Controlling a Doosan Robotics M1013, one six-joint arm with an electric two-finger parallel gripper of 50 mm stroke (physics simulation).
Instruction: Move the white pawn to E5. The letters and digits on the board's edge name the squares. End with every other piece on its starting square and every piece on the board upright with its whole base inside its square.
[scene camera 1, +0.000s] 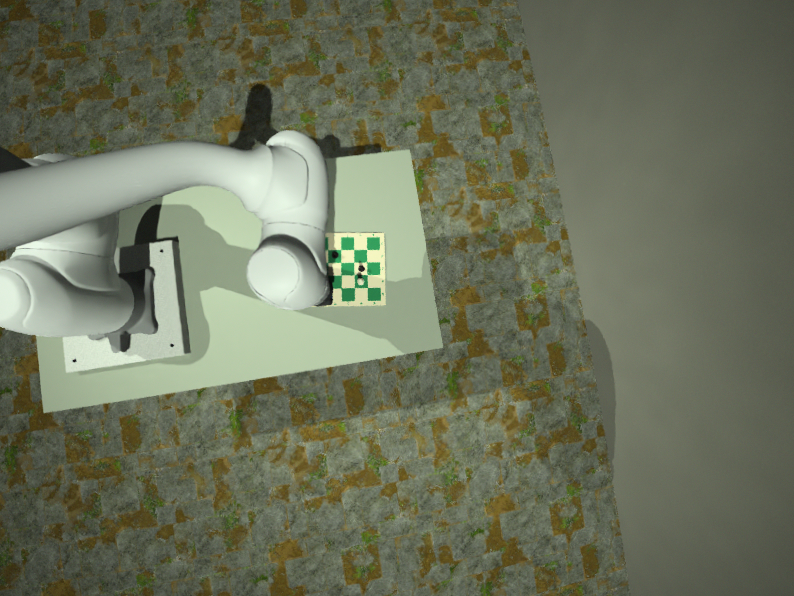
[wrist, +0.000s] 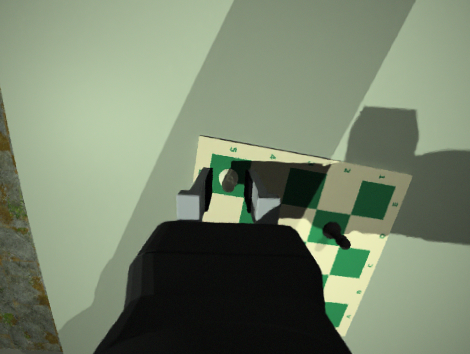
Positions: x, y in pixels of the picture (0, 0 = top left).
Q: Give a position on a chessboard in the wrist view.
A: At 364, 201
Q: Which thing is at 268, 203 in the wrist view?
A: The gripper.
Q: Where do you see a chessboard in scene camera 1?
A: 354, 249
